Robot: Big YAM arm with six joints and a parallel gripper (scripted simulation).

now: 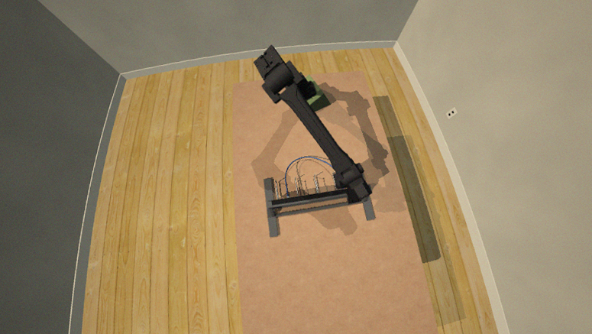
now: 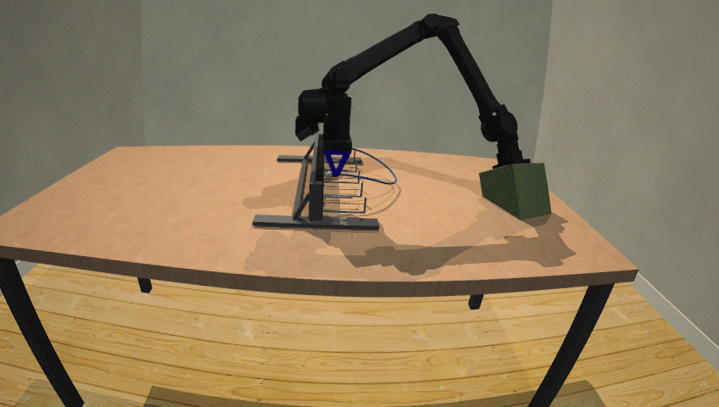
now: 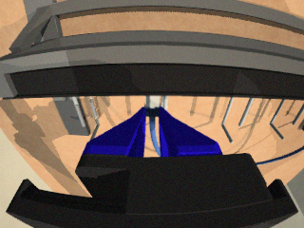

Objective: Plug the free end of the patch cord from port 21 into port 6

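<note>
The plug is 2 cm ahead of my hand.
</note>
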